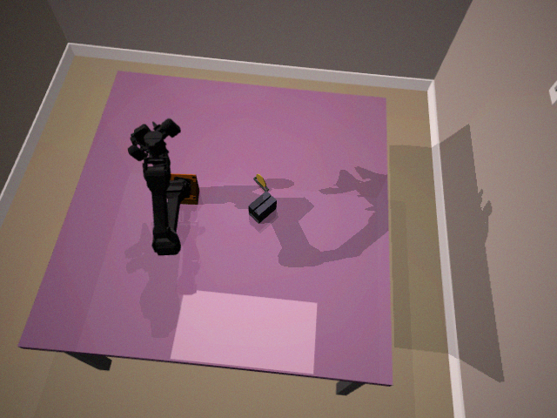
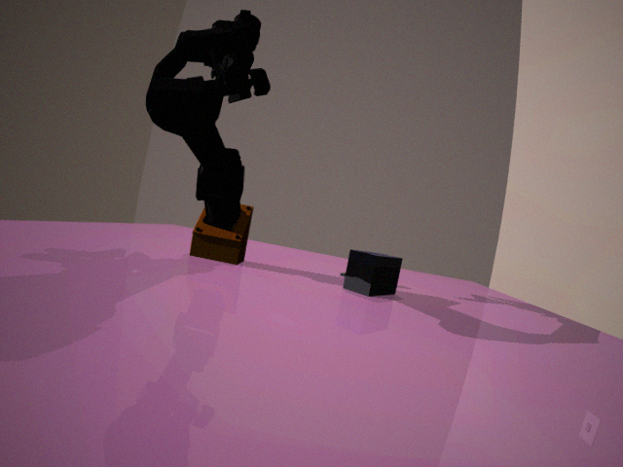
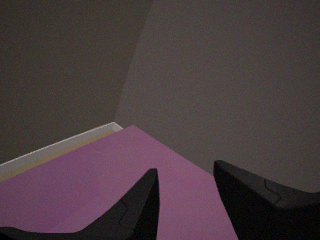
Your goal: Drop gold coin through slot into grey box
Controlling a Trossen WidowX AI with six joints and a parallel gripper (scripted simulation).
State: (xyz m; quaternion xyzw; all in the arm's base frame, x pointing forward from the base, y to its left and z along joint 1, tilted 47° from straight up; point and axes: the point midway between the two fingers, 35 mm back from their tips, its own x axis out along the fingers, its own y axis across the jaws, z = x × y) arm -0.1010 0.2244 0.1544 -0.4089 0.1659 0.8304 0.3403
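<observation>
Right now my gripper tip is 39 cm short of the gold coin, 3 cm to the right of it and 33 cm above it.
</observation>
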